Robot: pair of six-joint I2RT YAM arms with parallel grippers.
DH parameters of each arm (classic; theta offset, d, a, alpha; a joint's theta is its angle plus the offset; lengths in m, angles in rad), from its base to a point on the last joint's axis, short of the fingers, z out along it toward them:
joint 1: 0 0.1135 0.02 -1.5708
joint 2: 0 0 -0.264 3.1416
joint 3: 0.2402 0 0.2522 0
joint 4: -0.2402 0 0.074 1.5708
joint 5: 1.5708 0 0 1.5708
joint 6: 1.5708 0.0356 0 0
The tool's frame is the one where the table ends.
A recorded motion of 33 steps. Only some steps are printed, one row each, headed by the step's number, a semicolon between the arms.
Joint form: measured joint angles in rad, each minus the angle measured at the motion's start. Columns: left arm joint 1, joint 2, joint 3, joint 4, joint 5, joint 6; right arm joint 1, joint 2, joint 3, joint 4, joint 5, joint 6.
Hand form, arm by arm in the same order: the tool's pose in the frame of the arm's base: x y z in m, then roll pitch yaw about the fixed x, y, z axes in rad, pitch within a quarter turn. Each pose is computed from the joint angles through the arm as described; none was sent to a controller.
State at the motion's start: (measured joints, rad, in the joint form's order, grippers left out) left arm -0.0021 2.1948 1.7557 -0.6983 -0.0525 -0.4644; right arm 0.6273 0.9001 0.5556 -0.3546 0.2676 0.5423
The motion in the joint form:
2: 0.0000 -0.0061 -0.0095 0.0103 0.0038 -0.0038; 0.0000 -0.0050 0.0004 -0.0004 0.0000 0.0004
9: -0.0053 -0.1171 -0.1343 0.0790 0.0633 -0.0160; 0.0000 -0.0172 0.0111 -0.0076 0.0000 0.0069
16: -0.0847 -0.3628 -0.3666 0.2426 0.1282 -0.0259; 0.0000 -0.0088 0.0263 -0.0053 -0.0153 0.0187
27: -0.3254 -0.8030 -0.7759 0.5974 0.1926 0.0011; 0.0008 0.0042 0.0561 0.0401 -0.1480 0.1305
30: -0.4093 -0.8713 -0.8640 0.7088 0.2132 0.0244; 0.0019 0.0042 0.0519 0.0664 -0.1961 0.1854
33: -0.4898 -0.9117 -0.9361 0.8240 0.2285 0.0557; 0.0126 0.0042 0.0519 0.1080 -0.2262 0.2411
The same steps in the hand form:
2: 0.4667 0.0008 0.1789 -2.9738 0.4117 -2.6295; 0.1586 0.1034 0.2253 2.7536 0.8414 2.9248
9: 0.4466 -0.0037 0.1938 -2.8880 0.4302 -2.6156; 0.1579 0.1028 0.2303 2.7290 0.8491 2.9024
16: 0.4016 -0.0377 0.2321 -2.7248 0.5486 -2.6457; 0.1597 0.1048 0.2341 2.6971 0.8427 2.8834
27: 0.2982 -0.1066 0.2766 -2.3938 0.8463 -2.7380; 0.1631 0.1132 0.2454 2.4610 0.7543 2.7556
30: 0.2750 -0.1262 0.2768 -2.3043 0.9236 -2.7814; 0.1631 0.1156 0.2463 2.3801 0.7060 2.7118
33: 0.2561 -0.1443 0.2747 -2.2219 1.0023 -2.8199; 0.1632 0.1197 0.2501 2.2909 0.6707 2.6615

